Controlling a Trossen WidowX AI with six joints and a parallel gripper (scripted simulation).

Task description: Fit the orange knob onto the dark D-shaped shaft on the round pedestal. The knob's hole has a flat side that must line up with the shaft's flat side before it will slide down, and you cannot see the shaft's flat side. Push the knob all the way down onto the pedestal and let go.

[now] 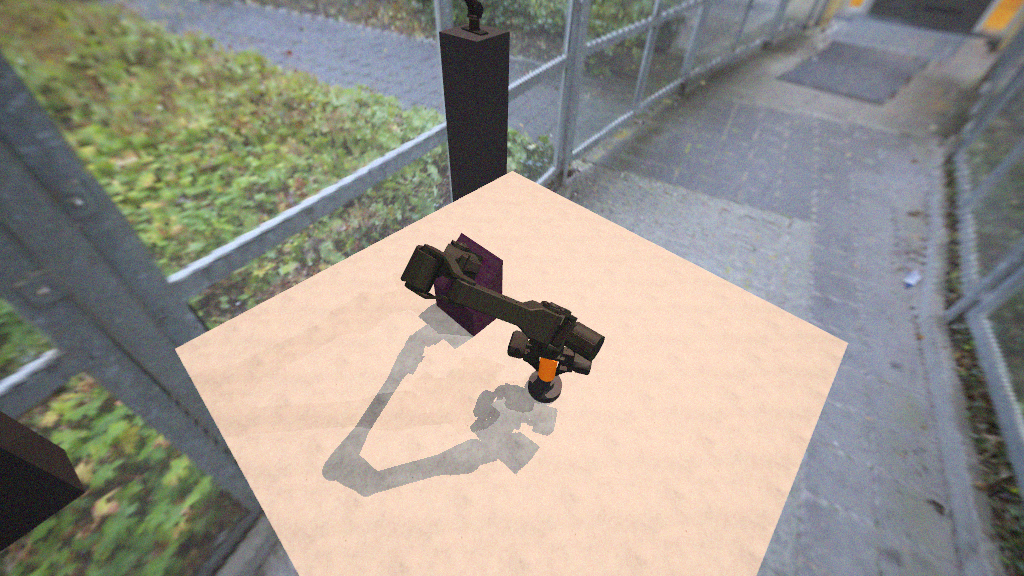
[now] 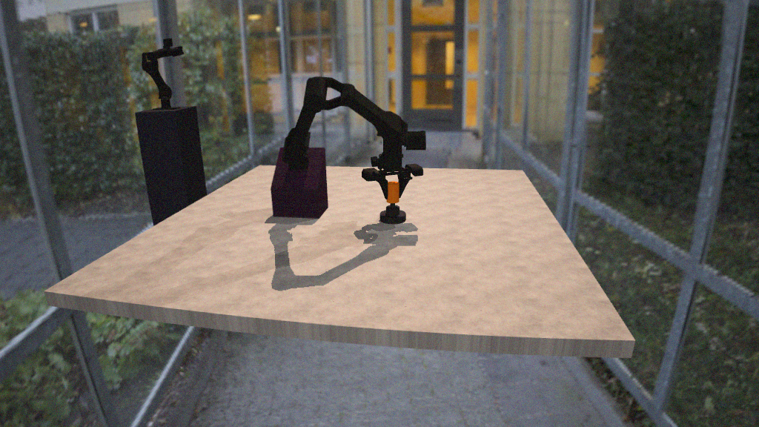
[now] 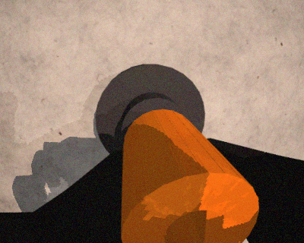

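The orange knob is 2 cm above my gripper tip. From my gripper tip the other things lie so: pedestal (4 cm below).
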